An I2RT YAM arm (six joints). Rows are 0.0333 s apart.
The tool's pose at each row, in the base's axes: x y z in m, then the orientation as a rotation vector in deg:
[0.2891, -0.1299, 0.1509, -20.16, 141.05, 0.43]
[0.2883, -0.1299, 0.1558, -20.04, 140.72, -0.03]
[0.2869, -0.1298, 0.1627, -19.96, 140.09, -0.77]
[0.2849, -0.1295, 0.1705, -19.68, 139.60, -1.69]
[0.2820, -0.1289, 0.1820, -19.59, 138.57, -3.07]
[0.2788, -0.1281, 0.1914, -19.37, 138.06, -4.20]
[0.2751, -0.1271, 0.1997, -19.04, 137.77, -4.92]
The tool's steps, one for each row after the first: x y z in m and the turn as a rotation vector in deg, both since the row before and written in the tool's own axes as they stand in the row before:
[-0.0024, -0.0002, -0.0044, 0.39, -0.29, -0.06]
[-0.0032, -0.0002, -0.0063, 0.62, -0.55, -0.19]
[-0.0034, 0.0000, -0.0073, 0.79, -0.41, -0.08]
[-0.0051, 0.0000, -0.0107, 1.13, -0.87, -0.39]
[-0.0038, 0.0003, -0.0092, 0.93, -0.39, -0.18]
[-0.0029, 0.0006, -0.0087, 0.64, -0.22, 0.02]

